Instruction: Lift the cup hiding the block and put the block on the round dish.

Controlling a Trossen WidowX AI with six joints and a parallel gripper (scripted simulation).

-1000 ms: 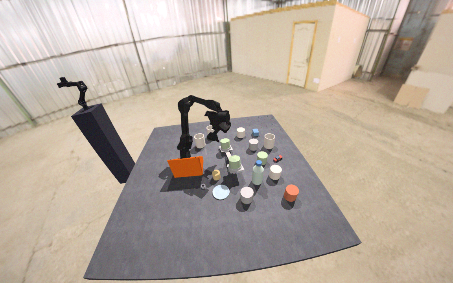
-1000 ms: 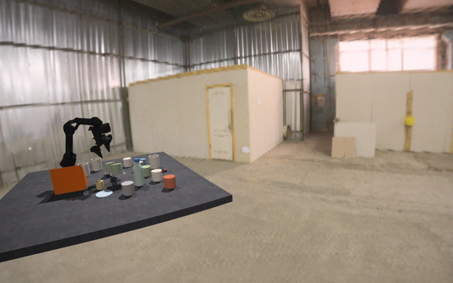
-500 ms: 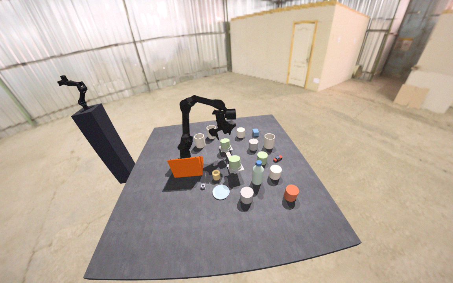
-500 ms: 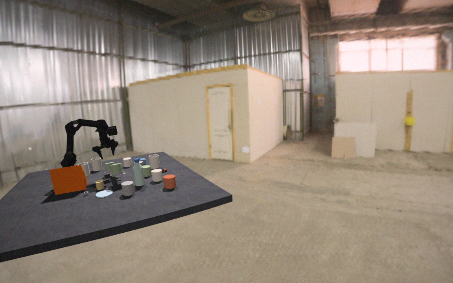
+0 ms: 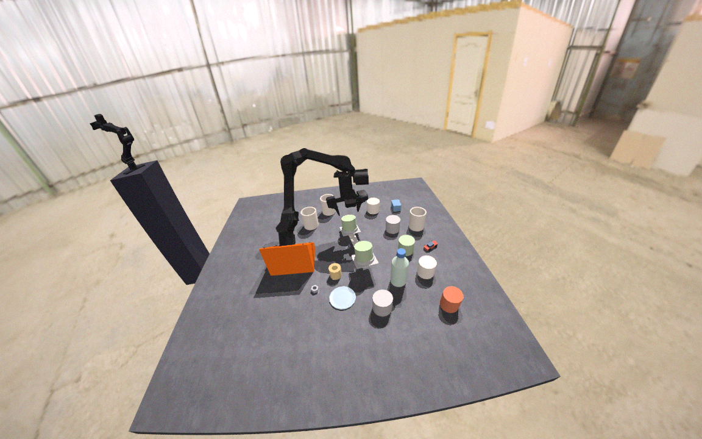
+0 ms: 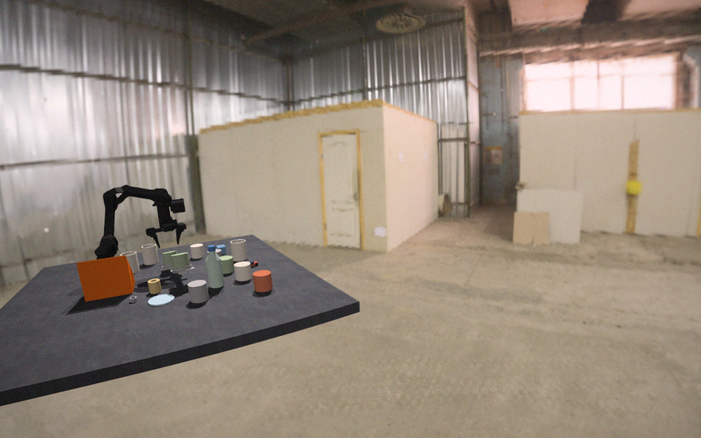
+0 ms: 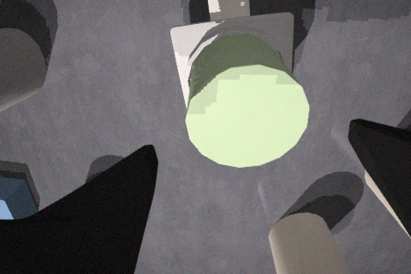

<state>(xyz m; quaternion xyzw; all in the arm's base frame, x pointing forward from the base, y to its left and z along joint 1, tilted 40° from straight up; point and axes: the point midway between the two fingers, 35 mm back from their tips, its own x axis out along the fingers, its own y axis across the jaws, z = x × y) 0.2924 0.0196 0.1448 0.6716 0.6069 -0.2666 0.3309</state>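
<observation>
The grey block lies 80 mm below my gripper tip. From my gripper tip the other things lie so: blue cube (300 mm ahead, 130 mm to the left, 100 mm below); yellow spool (250 mm to the right, 120 mm behind, 100 mm below); round pale blue dish (370 mm to the right, 120 mm below, 110 mm behind).
</observation>
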